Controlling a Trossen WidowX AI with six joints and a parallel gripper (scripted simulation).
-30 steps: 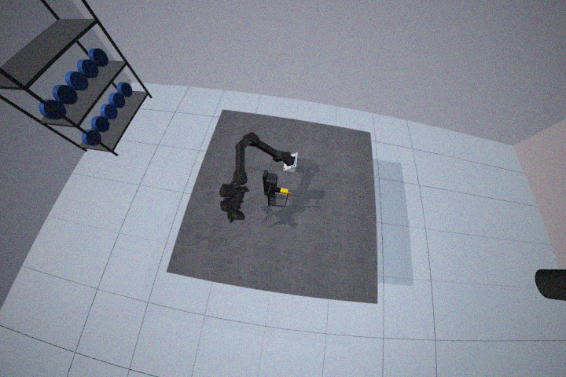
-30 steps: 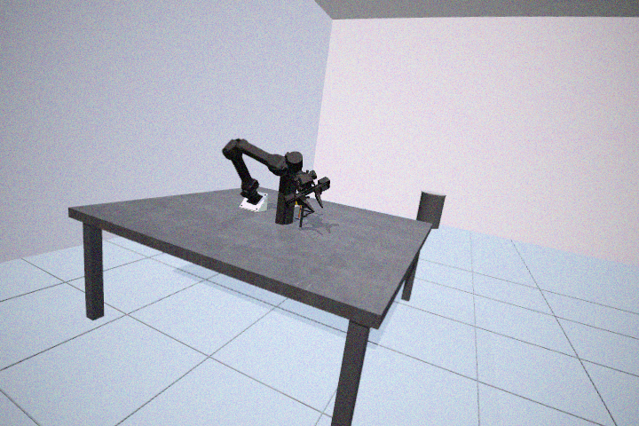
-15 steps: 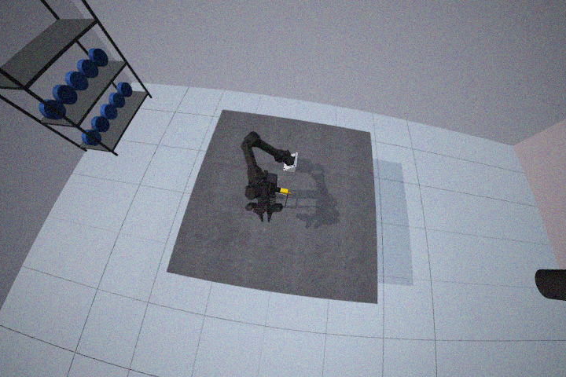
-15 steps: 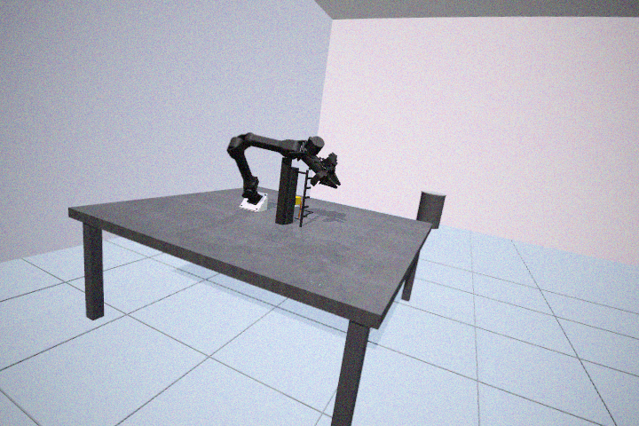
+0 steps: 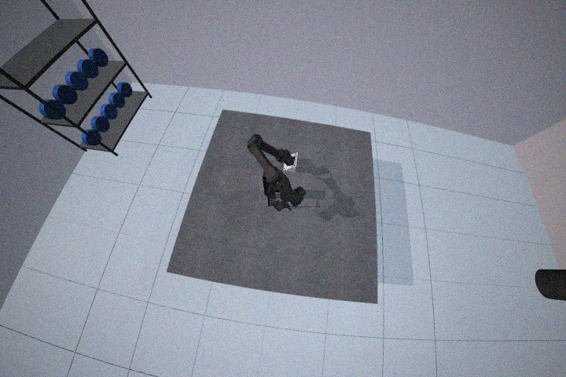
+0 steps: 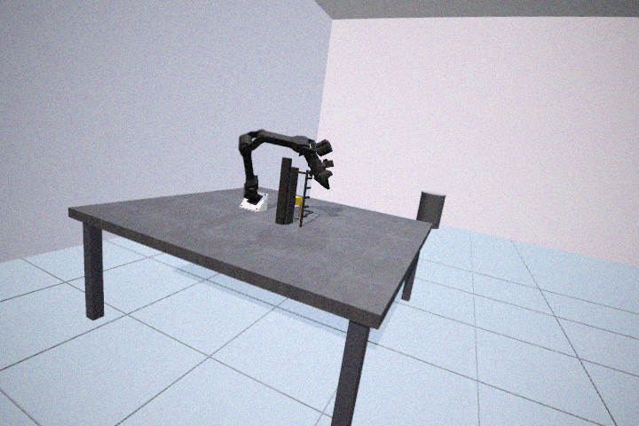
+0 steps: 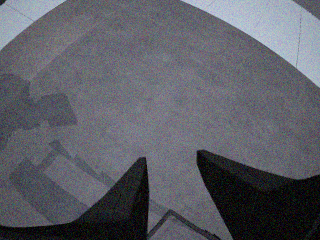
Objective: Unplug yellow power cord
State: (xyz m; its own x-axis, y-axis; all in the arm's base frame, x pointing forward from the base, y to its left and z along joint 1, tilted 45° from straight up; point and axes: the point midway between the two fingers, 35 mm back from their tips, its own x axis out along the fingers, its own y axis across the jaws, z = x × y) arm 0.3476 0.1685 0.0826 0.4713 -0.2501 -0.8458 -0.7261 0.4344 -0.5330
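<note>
My gripper tip is now 120 mm past the yellow plug, 90 mm to the left of it and 70 mm above it.
</note>
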